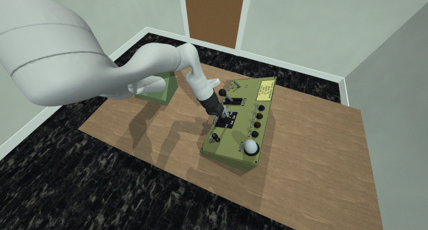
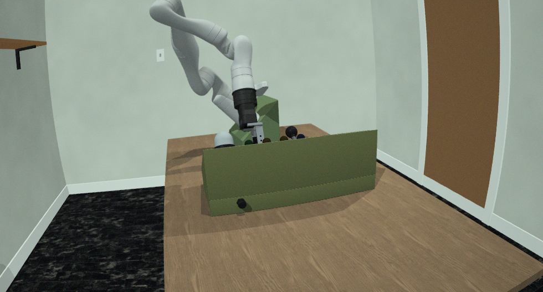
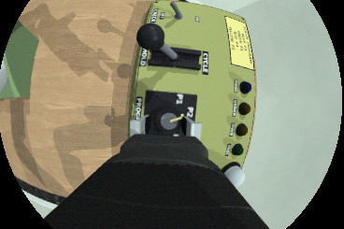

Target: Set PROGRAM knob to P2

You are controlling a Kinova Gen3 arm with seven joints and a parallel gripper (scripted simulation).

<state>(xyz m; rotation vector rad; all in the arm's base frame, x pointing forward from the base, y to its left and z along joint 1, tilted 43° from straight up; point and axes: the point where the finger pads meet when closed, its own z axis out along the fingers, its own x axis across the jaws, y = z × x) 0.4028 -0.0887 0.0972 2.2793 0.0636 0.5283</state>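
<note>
Right now the program knob is 3 cm ahead of my hand and 2 cm below it. The rest, counted from my hand: black ball-topped lever 1 cm ahead, 12 cm to the left, 2 cm below; then olive console 6 cm ahead, 5 cm to the left, 5 cm below; then black toggle switch 12 cm to the right, 2 cm below.
</note>
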